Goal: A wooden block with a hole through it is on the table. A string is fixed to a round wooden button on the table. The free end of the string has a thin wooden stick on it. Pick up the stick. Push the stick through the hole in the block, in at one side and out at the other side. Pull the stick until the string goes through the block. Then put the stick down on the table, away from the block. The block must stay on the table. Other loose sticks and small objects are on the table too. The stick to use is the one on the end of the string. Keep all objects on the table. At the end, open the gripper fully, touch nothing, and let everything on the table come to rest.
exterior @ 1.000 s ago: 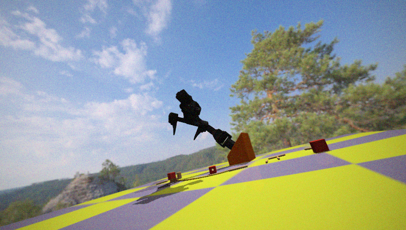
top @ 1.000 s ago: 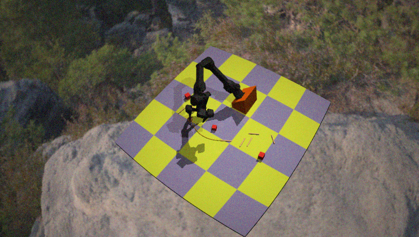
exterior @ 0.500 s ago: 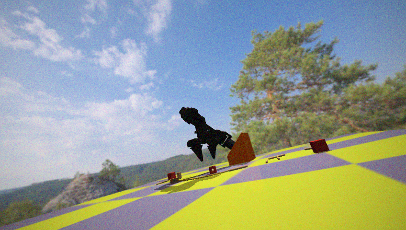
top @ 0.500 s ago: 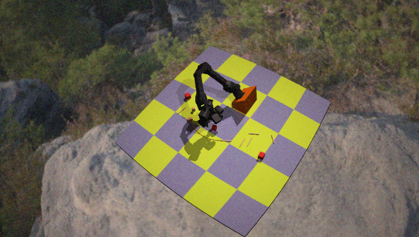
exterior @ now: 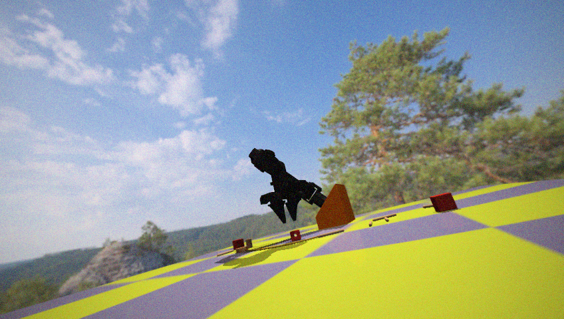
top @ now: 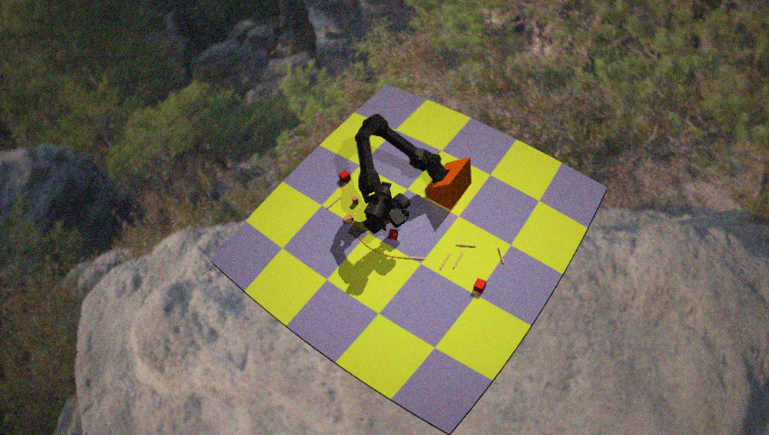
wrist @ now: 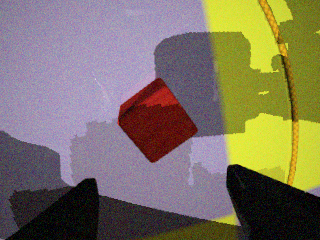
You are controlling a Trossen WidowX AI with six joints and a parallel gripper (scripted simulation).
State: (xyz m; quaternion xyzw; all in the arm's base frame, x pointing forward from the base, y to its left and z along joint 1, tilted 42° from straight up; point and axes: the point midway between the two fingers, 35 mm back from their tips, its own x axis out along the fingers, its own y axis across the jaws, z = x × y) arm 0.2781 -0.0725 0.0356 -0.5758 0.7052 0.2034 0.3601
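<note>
Now: gripper tip 50 mm above the red block and 10 mm to the right of it. From my gripper tip the other things lie so: thin wooden stick 120 mm to the left, 60 mm below, 60 mm ahead; round button 200 mm to the right, 50 mm below, 20 mm ahead; wooden peg 220 mm to the right, 70 mm behind, 40 mm below.
</note>
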